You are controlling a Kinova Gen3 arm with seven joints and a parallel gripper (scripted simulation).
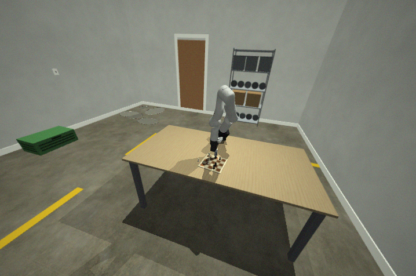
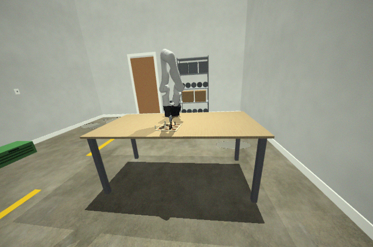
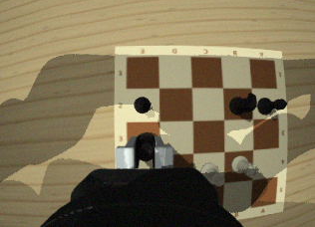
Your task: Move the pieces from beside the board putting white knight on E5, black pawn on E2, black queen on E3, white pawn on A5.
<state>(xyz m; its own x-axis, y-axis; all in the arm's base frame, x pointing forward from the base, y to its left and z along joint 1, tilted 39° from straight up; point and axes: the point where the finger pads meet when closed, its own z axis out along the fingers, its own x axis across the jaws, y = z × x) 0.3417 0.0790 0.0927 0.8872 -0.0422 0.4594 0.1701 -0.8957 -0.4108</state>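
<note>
My hand is 40 mm to the right of the black pawn, 40 mm above it and 10 mm past it. From my hand the other things lie so: chessboard 70 mm ahead, 50 mm below, 20 mm to the left; then black queen 10 mm below; then white pawn 130 mm ahead, 110 mm to the right, 40 mm below.
</note>
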